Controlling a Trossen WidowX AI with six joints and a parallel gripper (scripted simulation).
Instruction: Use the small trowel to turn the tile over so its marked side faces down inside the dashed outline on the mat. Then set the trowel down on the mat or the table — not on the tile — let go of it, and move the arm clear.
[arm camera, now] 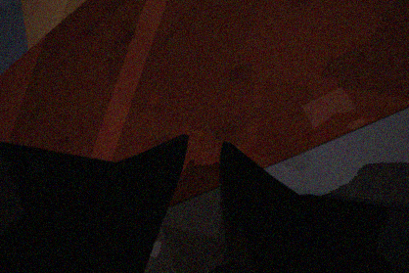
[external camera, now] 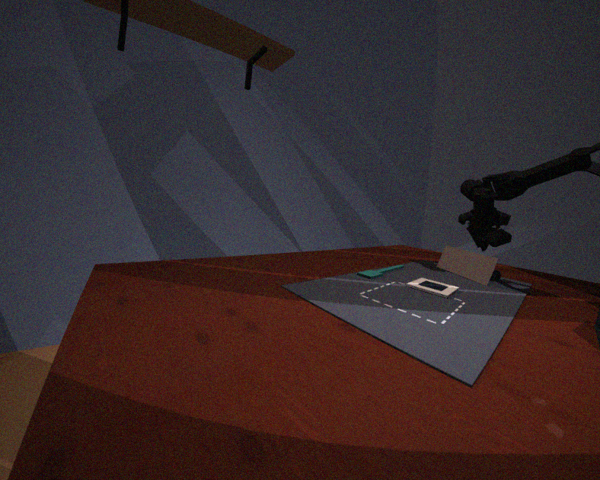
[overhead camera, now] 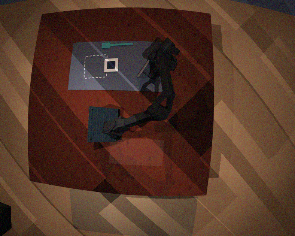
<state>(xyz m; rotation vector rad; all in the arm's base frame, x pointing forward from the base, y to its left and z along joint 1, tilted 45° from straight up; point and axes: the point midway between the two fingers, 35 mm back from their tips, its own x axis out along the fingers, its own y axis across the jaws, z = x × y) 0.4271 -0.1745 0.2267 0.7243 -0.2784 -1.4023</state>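
Now: the trowel 11 cm to the left of my gripper tip and 5 cm below it. From my gripper tip the other things lie so: teal flat tool 10 cm ahead, 39 cm to the left, 7 cm below; white tile 4 cm behind, 38 cm to the left, 7 cm below; grey mat 4 cm behind, 35 cm to the left, 9 cm below.
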